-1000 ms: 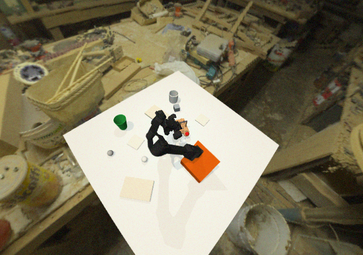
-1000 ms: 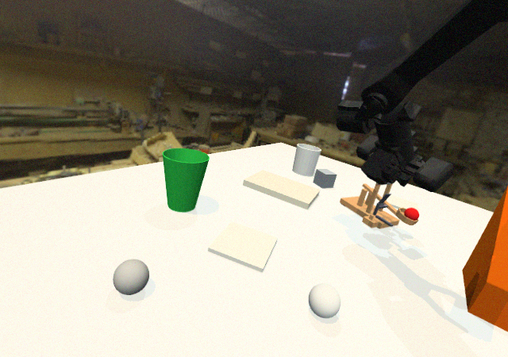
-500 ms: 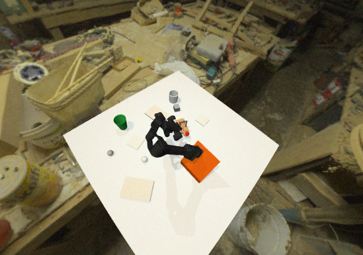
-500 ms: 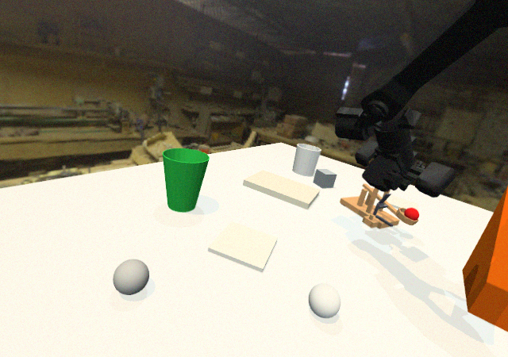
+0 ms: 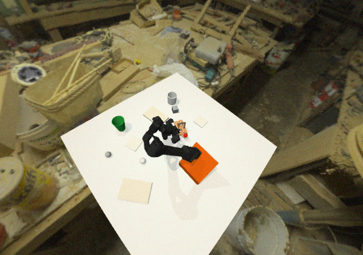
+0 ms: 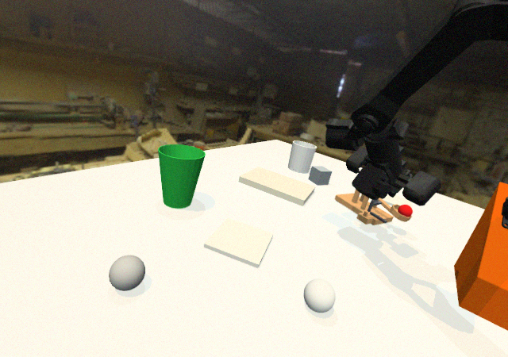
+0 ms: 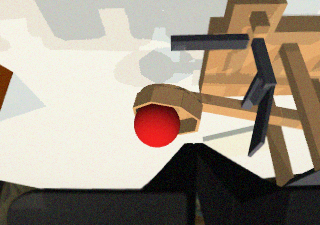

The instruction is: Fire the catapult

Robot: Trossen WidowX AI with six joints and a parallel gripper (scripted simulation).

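The red ball lies 40 mm behind my gripper tip, 30 mm to the right of it and 40 mm below it. From my gripper tip the other things lie so: grey cube: 230 mm ahead, 180 mm to the right, 70 mm below; then white ball: 40 mm ahead, 330 mm to the left, 80 mm below; then white mug: 330 mm ahead, 230 mm to the right, 70 mm below.
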